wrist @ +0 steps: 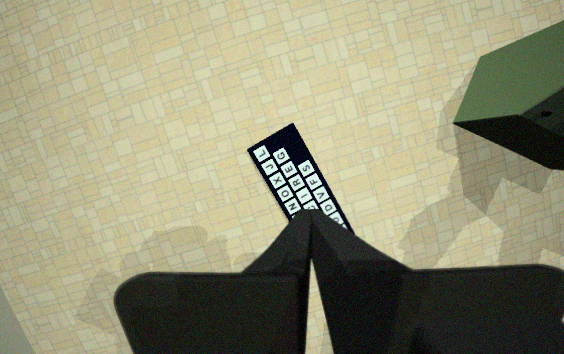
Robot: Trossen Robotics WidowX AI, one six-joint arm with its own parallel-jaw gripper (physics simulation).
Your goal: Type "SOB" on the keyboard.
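Frame: origin at the arm's base, x left, y back, z up, level; metres.
Where they show: gripper, fingertip midpoint: [308, 218].
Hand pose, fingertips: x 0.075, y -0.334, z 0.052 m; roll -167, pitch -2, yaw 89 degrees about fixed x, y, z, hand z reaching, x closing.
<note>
After its pixels a point has its place.
A dark keyboard [294, 140] @[z -0.173, x 0.036, y -0.325 m] with white keys lies slanted on the tiled-pattern surface, a little below the middle of the wrist view. The S key [306, 168] @[z -0.168, x 0.074, y -0.311 m] shows near its upper end, on the right row. The O key [284, 193] @[z -0.168, x 0.106, y -0.342 m] shows in the left row, between X and N. A B key cannot be made out; the keyboard's lower part is hidden behind the fingers. My gripper [308, 218] @[z 0.052, x 0.075, y -0.334 m] is shut and empty. Its tips appear over the middle row, just below the I key [303, 196] @[z -0.168, x 0.112, y -0.317 m]; how high they are above the keys is hard to tell.
A green block-like object [515, 80] @[z -0.106, x -0.020, y -0.079 m] with a dark underside stands at the right edge of the view. Shadows fall on the patterned surface [150, 100] @[z -0.185, x -0.029, y -0.521 m] at the right and lower left. A grey area [10, 330] shows beyond the surface's edge at the bottom left.
</note>
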